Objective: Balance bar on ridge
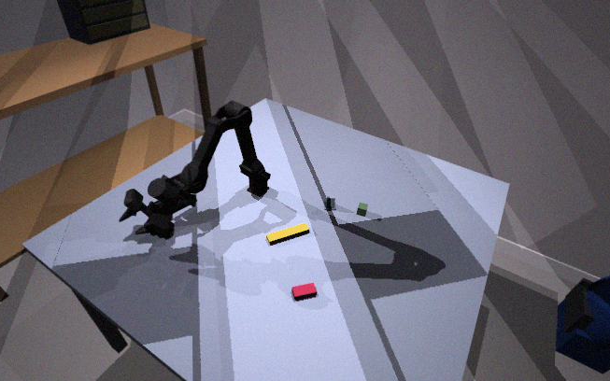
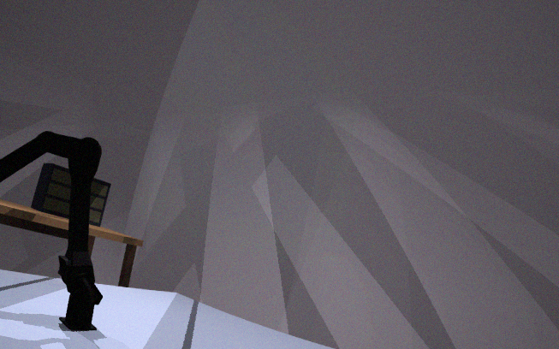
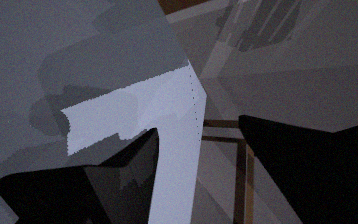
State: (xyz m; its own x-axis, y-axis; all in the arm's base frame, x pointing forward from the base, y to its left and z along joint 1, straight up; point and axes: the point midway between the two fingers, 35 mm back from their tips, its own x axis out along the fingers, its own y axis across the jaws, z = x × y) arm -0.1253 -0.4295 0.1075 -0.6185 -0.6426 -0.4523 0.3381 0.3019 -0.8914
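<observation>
The yellow bar is 38 cm ahead of my gripper tip, 32 cm to the left of it and 8 cm below it. The rest, counted from my gripper tip: green cube (54 cm ahead, 57 cm to the left, 8 cm below); then red flat block (54 cm ahead, 16 cm to the left, 8 cm below).
</observation>
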